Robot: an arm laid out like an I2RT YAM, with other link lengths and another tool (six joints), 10 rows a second.
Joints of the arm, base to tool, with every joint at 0 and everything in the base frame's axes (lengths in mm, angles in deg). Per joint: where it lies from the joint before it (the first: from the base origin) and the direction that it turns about. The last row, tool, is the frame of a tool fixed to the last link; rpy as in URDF.
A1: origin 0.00 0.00 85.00 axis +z
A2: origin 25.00 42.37 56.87 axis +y
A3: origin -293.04 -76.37 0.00 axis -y
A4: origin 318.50 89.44 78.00 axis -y
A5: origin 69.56 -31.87 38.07 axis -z
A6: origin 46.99 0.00 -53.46 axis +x
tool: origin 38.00 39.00 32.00 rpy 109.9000 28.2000 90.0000
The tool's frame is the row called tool.
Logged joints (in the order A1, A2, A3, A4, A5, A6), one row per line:
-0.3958, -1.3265, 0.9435, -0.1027, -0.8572, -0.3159
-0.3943, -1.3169, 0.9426, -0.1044, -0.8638, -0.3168
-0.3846, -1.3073, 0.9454, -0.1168, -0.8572, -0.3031
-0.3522, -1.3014, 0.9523, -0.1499, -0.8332, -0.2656
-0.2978, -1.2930, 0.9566, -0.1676, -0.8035, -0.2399
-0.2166, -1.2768, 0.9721, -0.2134, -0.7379, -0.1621
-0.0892, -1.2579, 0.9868, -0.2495, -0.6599, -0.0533
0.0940, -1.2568, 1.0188, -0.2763, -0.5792, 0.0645
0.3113, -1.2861, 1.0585, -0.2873, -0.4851, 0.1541
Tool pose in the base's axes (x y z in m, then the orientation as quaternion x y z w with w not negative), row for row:
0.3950, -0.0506, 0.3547, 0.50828, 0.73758, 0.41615, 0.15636
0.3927, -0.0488, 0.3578, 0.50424, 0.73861, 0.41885, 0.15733
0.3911, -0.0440, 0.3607, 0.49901, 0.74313, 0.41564, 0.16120
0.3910, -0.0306, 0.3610, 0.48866, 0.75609, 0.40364, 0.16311
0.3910, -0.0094, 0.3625, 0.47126, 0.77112, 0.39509, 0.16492
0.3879, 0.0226, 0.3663, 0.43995, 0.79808, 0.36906, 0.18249
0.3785, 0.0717, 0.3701, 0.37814, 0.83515, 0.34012, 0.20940
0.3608, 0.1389, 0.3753, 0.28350, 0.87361, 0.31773, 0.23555
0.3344, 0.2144, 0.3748, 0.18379, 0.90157, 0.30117, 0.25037
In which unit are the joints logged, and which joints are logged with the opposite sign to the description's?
The joints are logged in radians. Opposite sign: A2, A6.
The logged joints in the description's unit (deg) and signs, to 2 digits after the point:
-22.68, 76.00, 54.06, -5.88, -49.11, 18.10
-22.59, 75.45, 54.01, -5.98, -49.49, 18.15
-22.04, 74.90, 54.17, -6.69, -49.11, 17.37
-20.18, 74.56, 54.56, -8.59, -47.74, 15.22
-17.06, 74.08, 54.81, -9.60, -46.04, 13.75
-12.41, 73.16, 55.70, -12.23, -42.28, 9.29
-5.11, 72.07, 56.54, -14.30, -37.81, 3.05
5.39, 72.01, 58.37, -15.83, -33.19, -3.70
17.84, 73.69, 60.65, -16.46, -27.79, -8.83

